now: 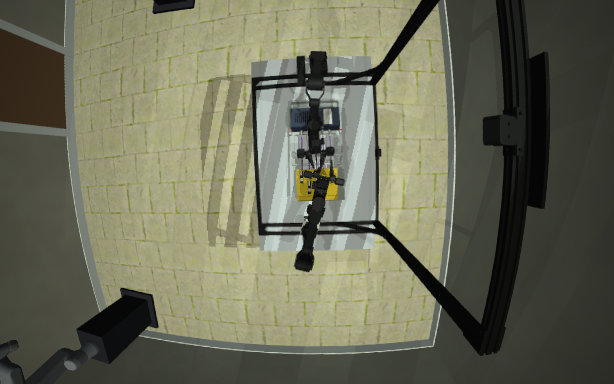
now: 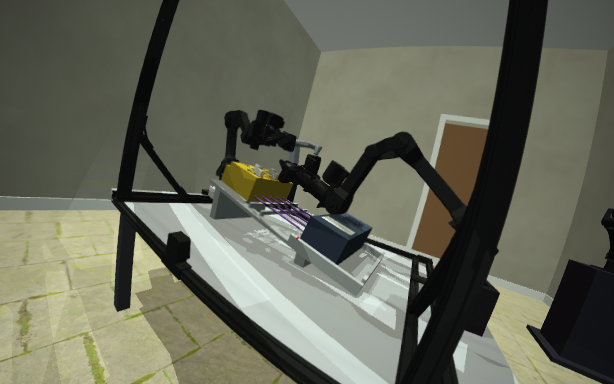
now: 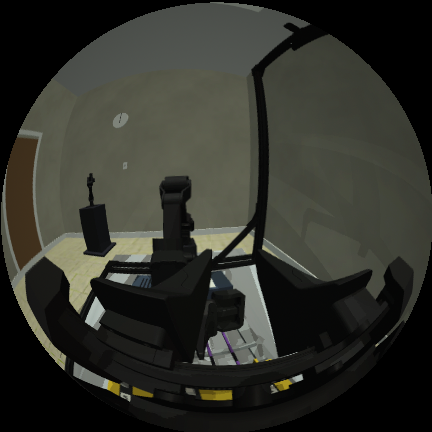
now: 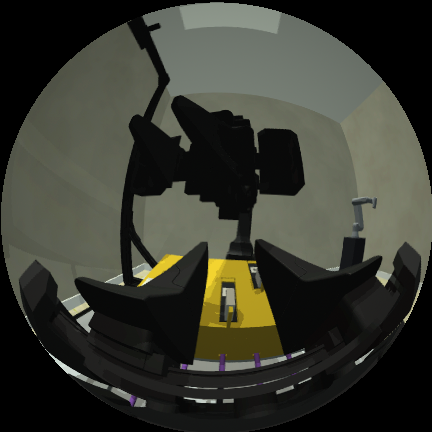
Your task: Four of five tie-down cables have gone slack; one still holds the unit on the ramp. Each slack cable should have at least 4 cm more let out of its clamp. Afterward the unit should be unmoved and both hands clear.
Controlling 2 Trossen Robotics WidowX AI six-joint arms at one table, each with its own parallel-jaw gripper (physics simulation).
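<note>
The yellow clamp block (image 1: 303, 195) (image 2: 245, 185) (image 4: 250, 312) sits at the ramp's upper end, with pale clamp levers (image 4: 228, 299) in slots on top. Several purple cables (image 2: 285, 214) (image 4: 222, 362) (image 3: 228, 341) run from it to the dark blue unit (image 1: 299, 120) (image 2: 325, 240), which rests on the grey ramp (image 2: 330, 268). Which cables are slack cannot be told. My left gripper (image 2: 291, 142) (image 3: 233, 254) is open and empty above the block. My right gripper (image 2: 285, 170) is open and empty, lower, near the block's cable side. Some clamps are hidden by the fingers.
The two grippers are close together over the block, the left one above the right. The right arm reaches over the unit. A black frame (image 2: 517, 150) stands around the table (image 2: 225, 280). A dark pedestal (image 2: 570, 305) stands on the floor at the right.
</note>
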